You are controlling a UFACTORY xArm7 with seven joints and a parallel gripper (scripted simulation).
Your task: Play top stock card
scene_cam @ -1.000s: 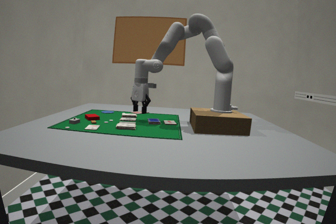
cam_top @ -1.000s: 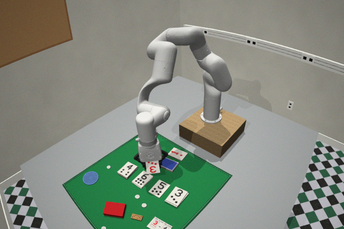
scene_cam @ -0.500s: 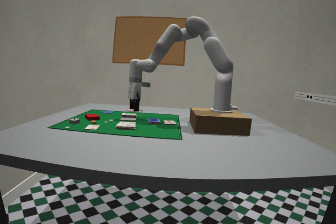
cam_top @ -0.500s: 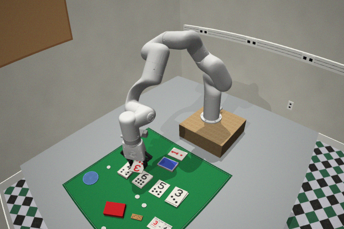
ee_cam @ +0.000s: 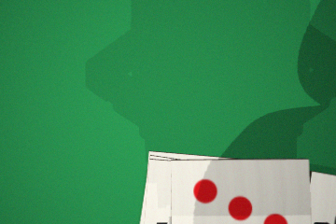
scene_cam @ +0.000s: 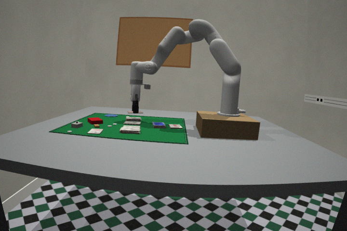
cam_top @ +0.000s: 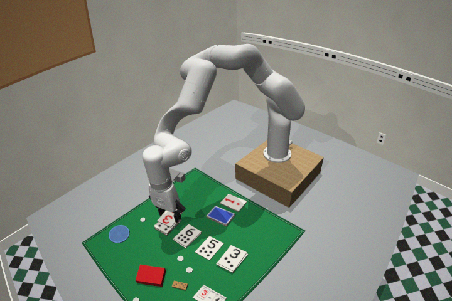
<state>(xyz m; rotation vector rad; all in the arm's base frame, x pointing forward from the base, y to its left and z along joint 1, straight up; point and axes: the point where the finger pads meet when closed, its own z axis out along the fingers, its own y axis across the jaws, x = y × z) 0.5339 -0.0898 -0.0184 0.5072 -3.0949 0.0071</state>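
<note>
Right now my hand is 20 mm short of the green mat, 110 mm to the right of it and 80 mm above it. The rest, counted from my hand: reference card 120 mm ahead, 330 mm to the left, 70 mm below; grey block 250 mm ahead, 270 mm to the left, 50 mm below; red block 200 mm ahead, 130 mm to the left, 60 mm below.
</note>
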